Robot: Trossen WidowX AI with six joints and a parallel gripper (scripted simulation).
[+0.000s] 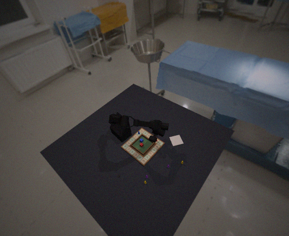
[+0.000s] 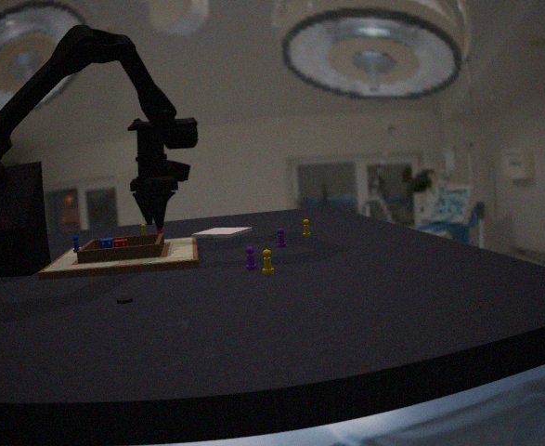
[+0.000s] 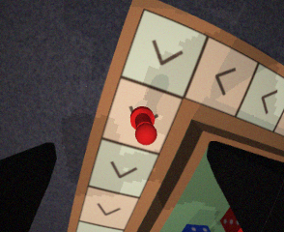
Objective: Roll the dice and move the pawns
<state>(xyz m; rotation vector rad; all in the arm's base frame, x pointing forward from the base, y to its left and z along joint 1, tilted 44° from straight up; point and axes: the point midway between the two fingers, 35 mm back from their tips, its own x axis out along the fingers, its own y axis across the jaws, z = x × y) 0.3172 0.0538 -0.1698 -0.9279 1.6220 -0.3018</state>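
Now: the red pawn 1 cm ahead of my gripper tip and 2 cm below it. From my gripper tip the other things lie so: green tray (5 cm behind, 12 cm to the right, 4 cm below); white card (13 cm ahead, 13 cm to the left, 4 cm below); blue pawn (17 cm behind, 6 cm to the right, 2 cm below).
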